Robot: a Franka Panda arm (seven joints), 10 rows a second.
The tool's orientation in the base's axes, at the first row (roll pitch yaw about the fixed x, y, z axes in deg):
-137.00, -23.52, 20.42
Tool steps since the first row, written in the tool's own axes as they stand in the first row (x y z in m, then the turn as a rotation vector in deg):
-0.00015, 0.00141, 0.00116, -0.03, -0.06, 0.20
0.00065, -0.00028, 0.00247, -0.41, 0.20, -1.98
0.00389, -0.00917, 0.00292, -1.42, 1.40, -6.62
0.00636, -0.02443, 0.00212, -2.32, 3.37, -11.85
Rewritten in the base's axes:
0.00063, -0.00002, -0.00172, -0.05, 0.17, -0.11
0.00050, 0.00220, -0.00122, -0.32, -1.72, 1.04
-0.00123, 0.00882, 0.00533, -0.74, -6.19, 3.00
-0.00692, 0.01803, 0.01639, -0.70, -11.51, 4.91

